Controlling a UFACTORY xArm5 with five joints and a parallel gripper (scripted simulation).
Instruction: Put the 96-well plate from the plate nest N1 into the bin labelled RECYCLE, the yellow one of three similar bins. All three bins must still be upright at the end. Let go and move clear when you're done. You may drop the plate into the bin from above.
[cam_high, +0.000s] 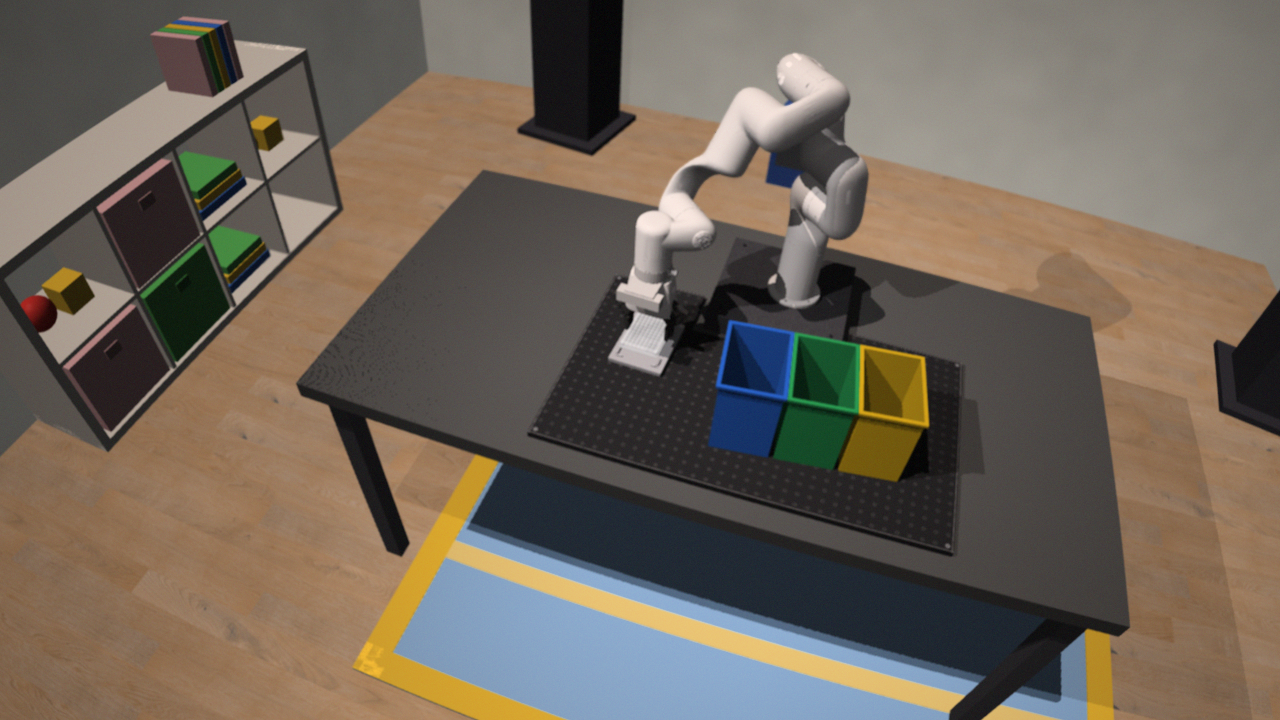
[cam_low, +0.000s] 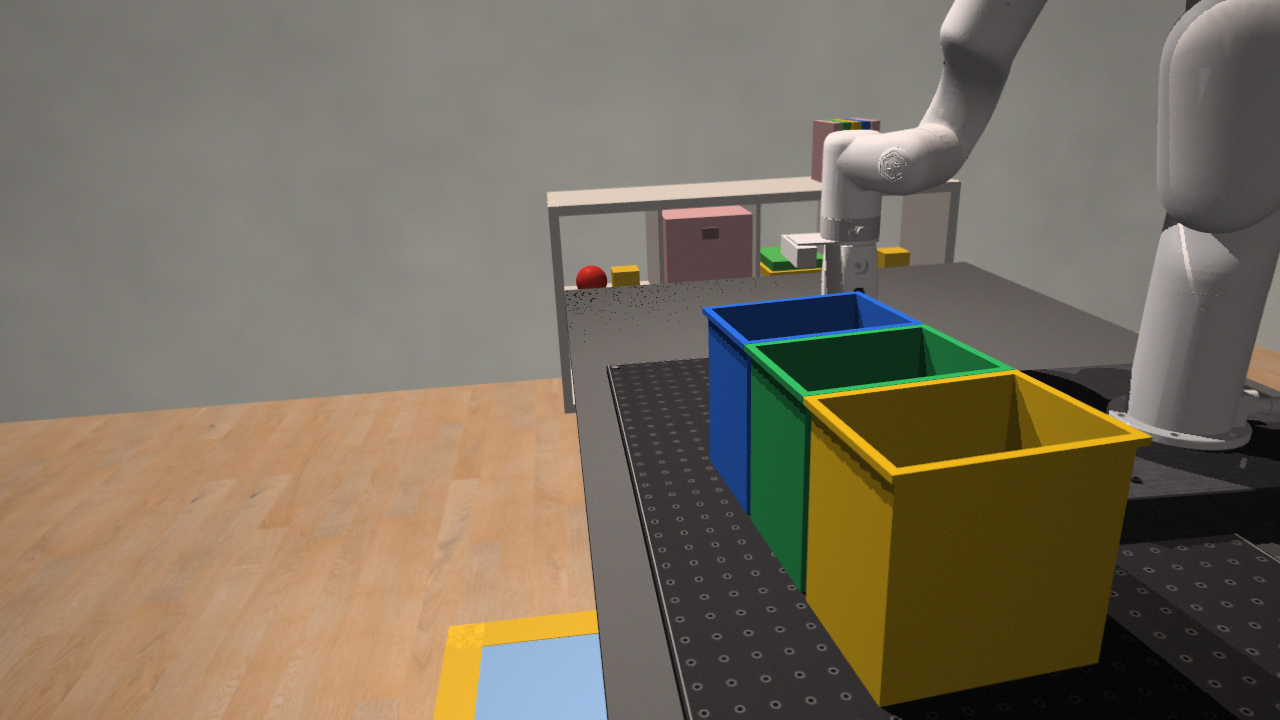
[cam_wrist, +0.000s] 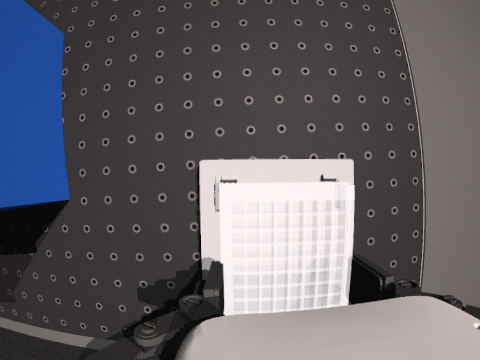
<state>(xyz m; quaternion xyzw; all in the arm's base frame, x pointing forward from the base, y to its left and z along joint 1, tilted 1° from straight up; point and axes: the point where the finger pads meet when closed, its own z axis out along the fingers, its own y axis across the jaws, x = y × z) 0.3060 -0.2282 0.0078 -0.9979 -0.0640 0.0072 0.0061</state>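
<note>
My gripper is now 4 cm above the plate nest. From my hand the other things lie so: blue bin (9 cm ahead, 27 cm to the left, 4 cm above); then green bin (5 cm ahead, 40 cm to the left, 4 cm above); then white 96-well plate (1 cm below).
</note>
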